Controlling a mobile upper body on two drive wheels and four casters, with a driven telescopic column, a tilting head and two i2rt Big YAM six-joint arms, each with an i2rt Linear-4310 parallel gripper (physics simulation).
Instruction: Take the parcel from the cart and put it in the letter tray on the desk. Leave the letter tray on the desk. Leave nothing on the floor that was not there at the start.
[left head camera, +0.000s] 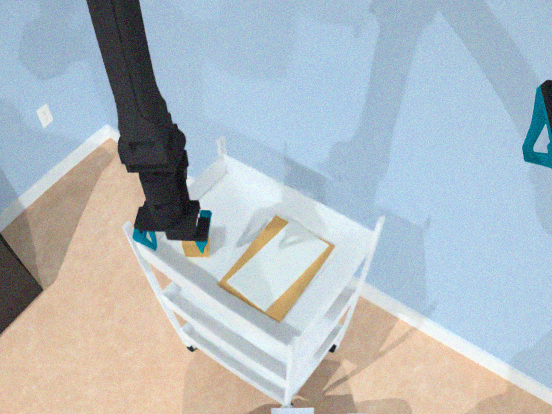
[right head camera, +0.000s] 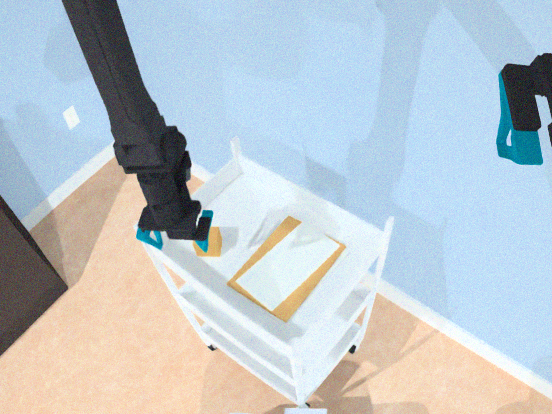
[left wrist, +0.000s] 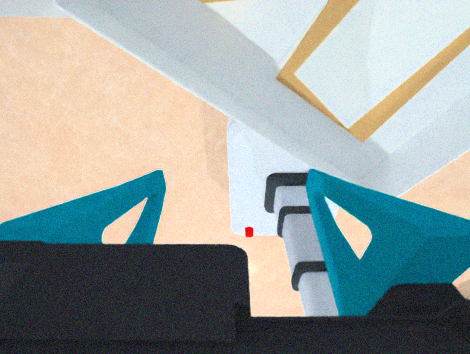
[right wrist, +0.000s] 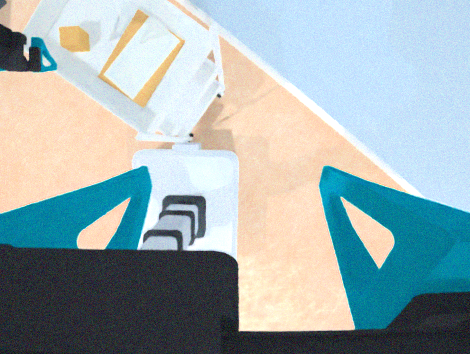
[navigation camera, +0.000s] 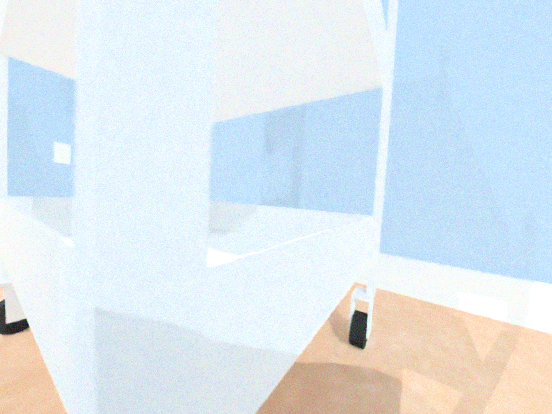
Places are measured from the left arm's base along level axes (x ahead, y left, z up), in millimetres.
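Where they show: left gripper, between the fingertips: (left head camera: 178, 249) (right head camera: 183, 248) (left wrist: 235, 177) (right wrist: 36, 66); right gripper, between the fingertips: (right head camera: 544, 150) (right wrist: 235, 175).
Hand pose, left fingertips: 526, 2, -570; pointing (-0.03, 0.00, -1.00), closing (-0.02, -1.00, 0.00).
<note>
After its pixels a point has its place, as x, y, z.
The parcel, a small tan box (left head camera: 190, 249) {622, 16, -715} (right head camera: 215, 242) {629, -20, -697} (right wrist: 74, 39) {638, -8, -697}, stands on the top shelf of the white cart (left head camera: 220, 294) {527, -56, -747} (right head camera: 227, 291) {533, -51, -747} (left wrist: 150, 55) {580, 85, -702}. My left gripper (left head camera: 177, 248) {526, 2, -570} (right head camera: 181, 248) {526, 2, -570} (left wrist: 235, 177) {526, 2, -570} is open and empty above the cart's left end. One of its fingers covers part of the box in both head views; the box does not show in the left wrist view. My right gripper (right wrist: 235, 175) {339, -452, -137} is open and empty, well right of the cart; in the left head view part of it shows at the right edge. The letter tray does not show.
A flat tan piece (left head camera: 297, 295) {523, -221, -737} (right head camera: 305, 295) {524, -221, -737} with a white sheet (left head camera: 272, 270) {584, -168, -734} (right head camera: 282, 270) {584, -169, -734} lies beside the box. White corner posts (left head camera: 370, 250) {636, -391, -737} (right head camera: 382, 250) {635, -393, -733} rise from the cart. A dark brown block of furniture (left head camera: 15, 285) {717, 891, -1195} (right head camera: 25, 285) {671, 925, -1144} stands at left. Blue walls stand behind the cart.
</note>
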